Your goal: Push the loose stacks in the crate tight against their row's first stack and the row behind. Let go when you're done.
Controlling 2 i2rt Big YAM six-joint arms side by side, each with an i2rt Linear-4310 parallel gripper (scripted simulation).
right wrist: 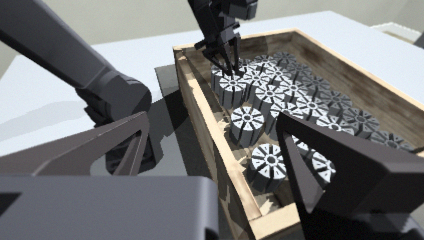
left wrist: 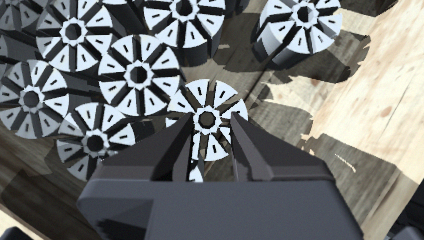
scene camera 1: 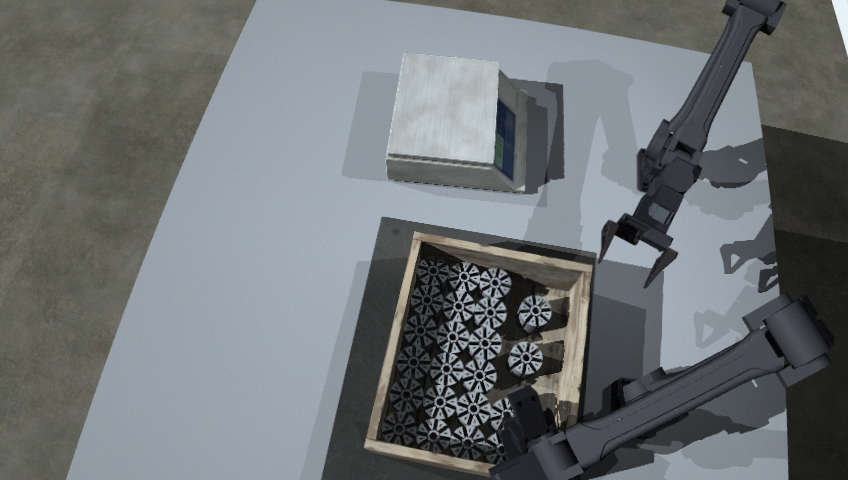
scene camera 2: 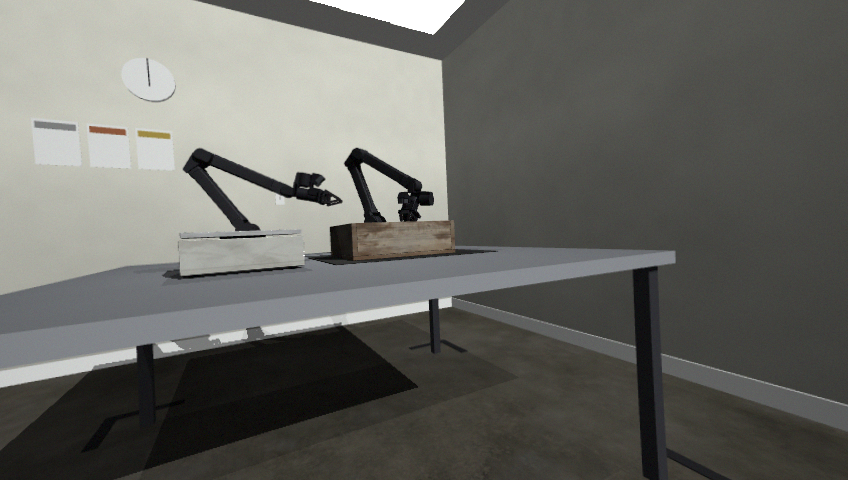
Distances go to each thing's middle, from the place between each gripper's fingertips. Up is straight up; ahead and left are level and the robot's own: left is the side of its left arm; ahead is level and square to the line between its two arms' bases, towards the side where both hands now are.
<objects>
I see my left gripper 100 mm to the left of the wooden crate (scene camera 1: pixel 566 285), 80 mm short of it and 70 mm above it.
Now: right hand (scene camera 1: pixel 622 275) 22 cm above the wooden crate, 21 cm short of it and 17 cm to the right of it.
</objects>
